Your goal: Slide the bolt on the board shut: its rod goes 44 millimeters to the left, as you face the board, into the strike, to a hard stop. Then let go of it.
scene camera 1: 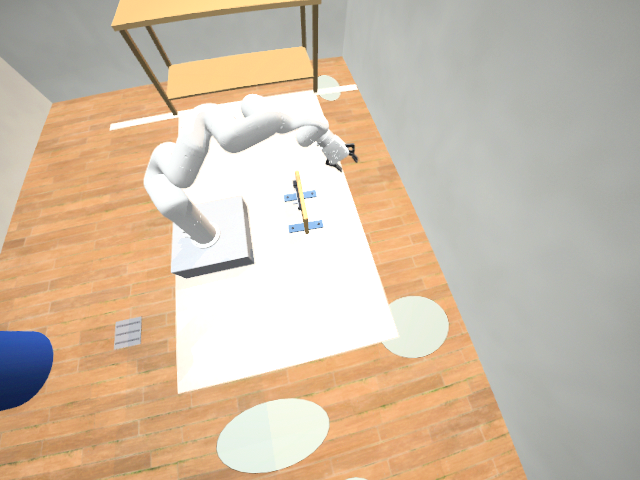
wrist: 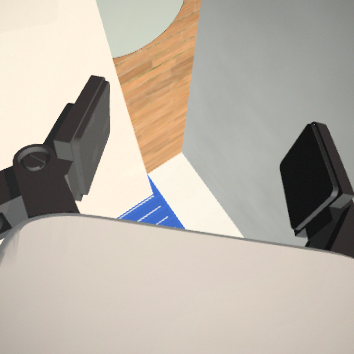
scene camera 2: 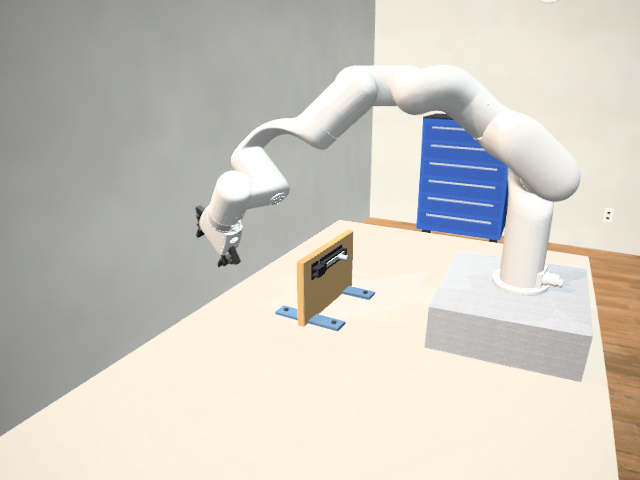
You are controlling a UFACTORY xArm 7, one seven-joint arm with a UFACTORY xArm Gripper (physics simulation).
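Frame: origin at the arm's base, x back, y right, z up, level; millimetres.
Where they show: gripper, fingertip midpoint: (scene camera 1: 349,166) (wrist: 204,124) (scene camera 2: 212,248); arm's base, origin of the base link: (scene camera 1: 206,235) (scene camera 2: 519,282).
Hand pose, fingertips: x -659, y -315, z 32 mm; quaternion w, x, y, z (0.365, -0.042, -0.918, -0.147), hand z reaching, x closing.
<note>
Each offset is from my fingertips to the top centre of the thing. "spot": to the spot under its first point. Level surfaces: height alone.
An upright yellow board {dx +237, dy +156, dz +17 mm} (scene camera 1: 302,209) (scene camera 2: 330,291) stands on blue feet (scene camera 1: 306,226) (scene camera 2: 326,321). The black bolt assembly is on its face toward the robot's base. The bolt's silver knob {dx +267, dy +182, dz -12 mm} (scene camera 2: 343,256) sticks out near the right end, and the black strike {spot: dx +276, dy +66, dz -10 mm} (scene camera 2: 318,270) (scene camera 1: 295,183) is at the left end. The gap between rod end and strike is too small to tell. My gripper (scene camera 1: 345,162) (scene camera 2: 210,250) (wrist: 204,124) is open and empty, high beyond the board's other face, near the table's far edge and clear of the board. The board and bolt do not show in the wrist view.
The arm arches over from its grey base block (scene camera 1: 214,227) (scene camera 2: 509,330) on the pale table {dz -143 mm} (scene camera 1: 289,304) (scene camera 2: 310,408). A grey wall (scene camera 1: 465,180) (scene camera 2: 155,155) (wrist: 280,75) rises beyond the gripper. A blue drawer cabinet (scene camera 2: 460,193) (wrist: 160,212) and a wooden shelf unit (scene camera 1: 240,69) stand farther off.
</note>
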